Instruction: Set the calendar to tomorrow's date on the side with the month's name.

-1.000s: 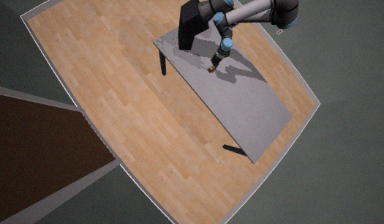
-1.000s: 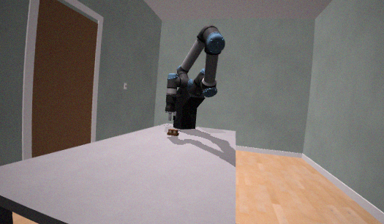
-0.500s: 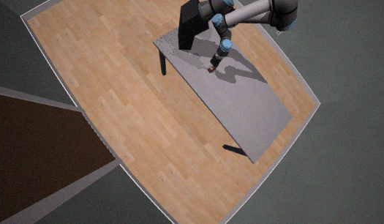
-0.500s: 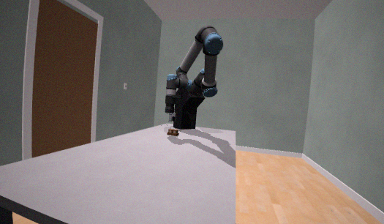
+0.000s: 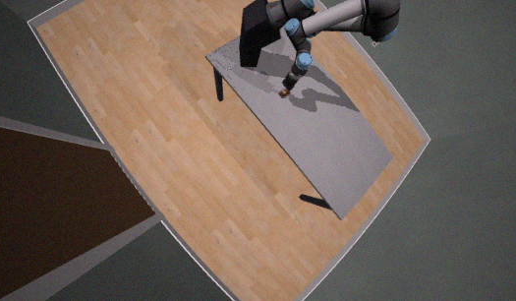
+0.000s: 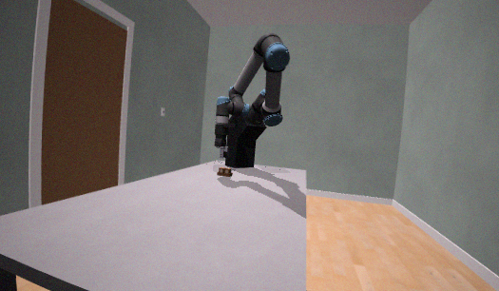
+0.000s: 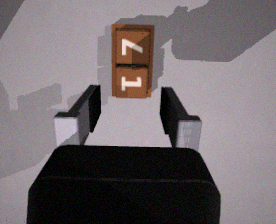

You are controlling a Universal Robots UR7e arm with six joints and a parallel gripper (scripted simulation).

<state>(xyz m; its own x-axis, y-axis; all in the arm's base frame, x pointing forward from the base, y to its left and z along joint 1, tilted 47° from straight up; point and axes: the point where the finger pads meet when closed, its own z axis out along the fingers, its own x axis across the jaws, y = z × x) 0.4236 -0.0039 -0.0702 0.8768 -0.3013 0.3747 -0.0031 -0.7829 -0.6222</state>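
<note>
Right now my hand is 90 mm above the brown wooden cube. Also, from my hand: calendar tray (20 mm to the left, 110 mm below).
</note>
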